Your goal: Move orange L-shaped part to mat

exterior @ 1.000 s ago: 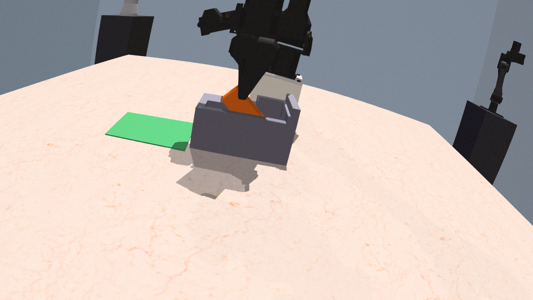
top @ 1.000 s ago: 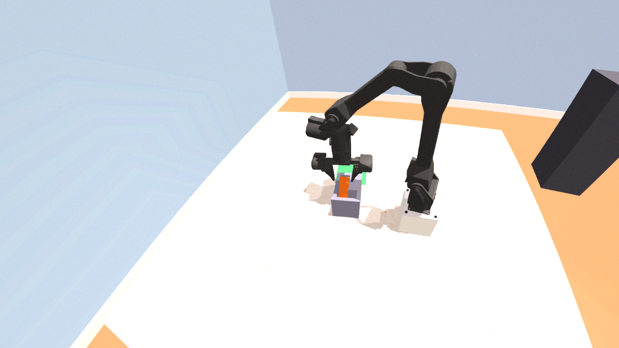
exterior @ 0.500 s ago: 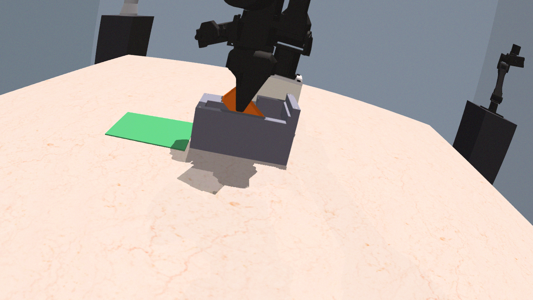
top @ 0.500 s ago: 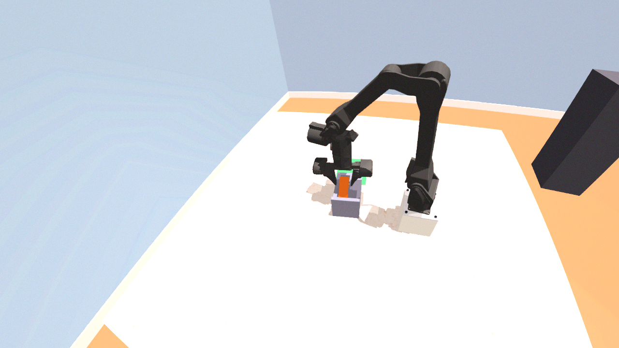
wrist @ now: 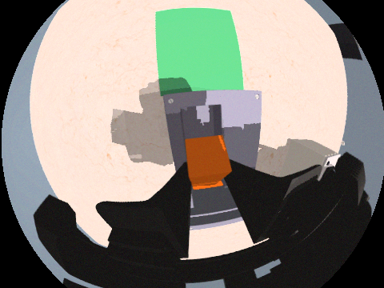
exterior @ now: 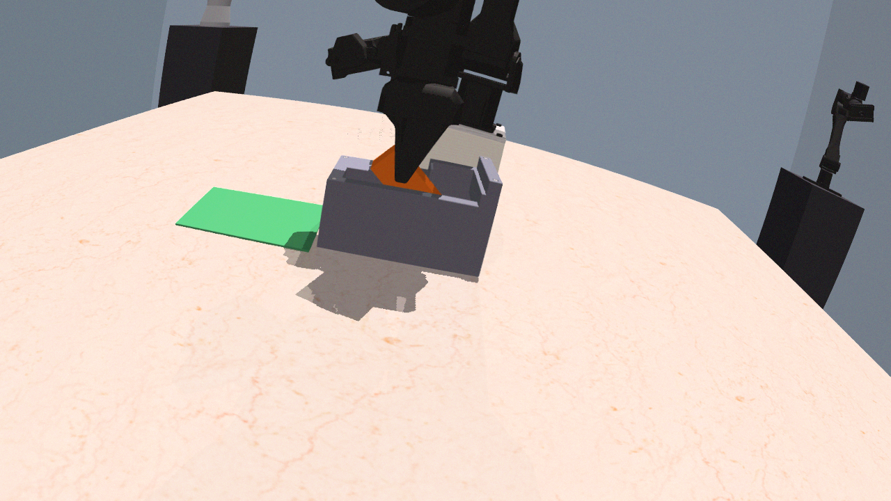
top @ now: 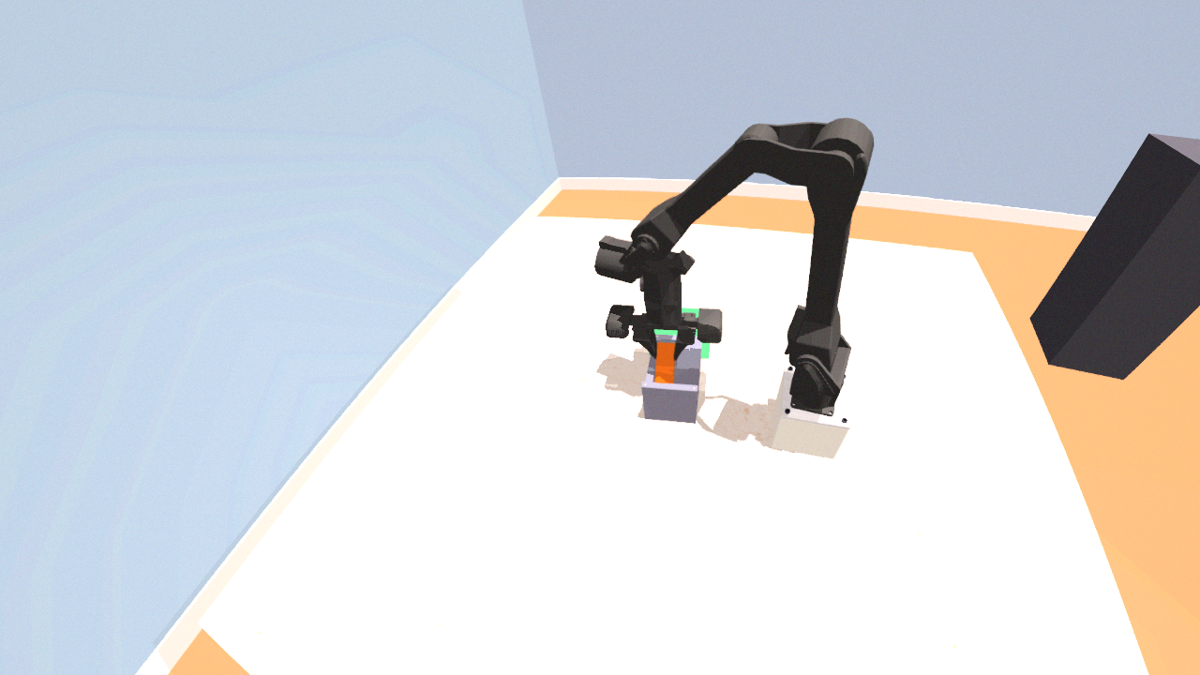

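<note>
Now: the green mat 10 mm ahead of my gripper tip, 150 mm to the right of it and 80 mm below it. Round my gripper tip: orange L-shaped part (20 mm behind, 30 mm to the left, 30 mm below).
</note>
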